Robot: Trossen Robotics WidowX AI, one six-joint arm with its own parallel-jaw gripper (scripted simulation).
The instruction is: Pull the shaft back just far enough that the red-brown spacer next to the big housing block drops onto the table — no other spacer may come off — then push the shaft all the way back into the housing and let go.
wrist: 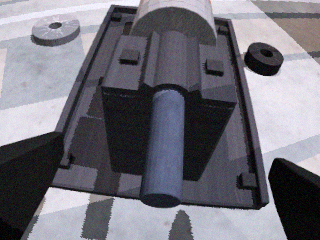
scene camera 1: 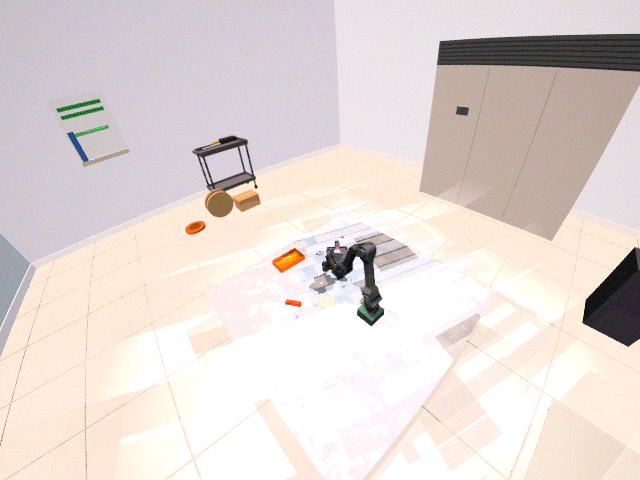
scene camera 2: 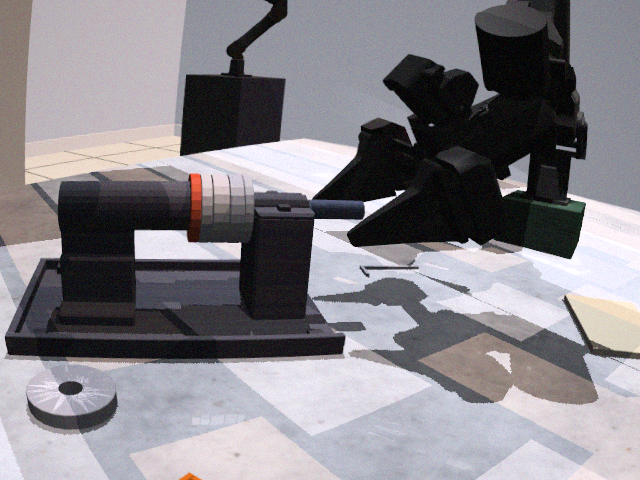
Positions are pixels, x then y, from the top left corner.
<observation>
A blue-grey shaft shows in the wrist view and in scene camera 2; in scene camera 1 it is hidden by my gripper. A black ring shows in the wrist view (262,58); in scene camera 2 it is hidden by a housing block. One and the same spot on the blue-grey shaft: (wrist: 163,168) is (scene camera 2: 352,201).
</observation>
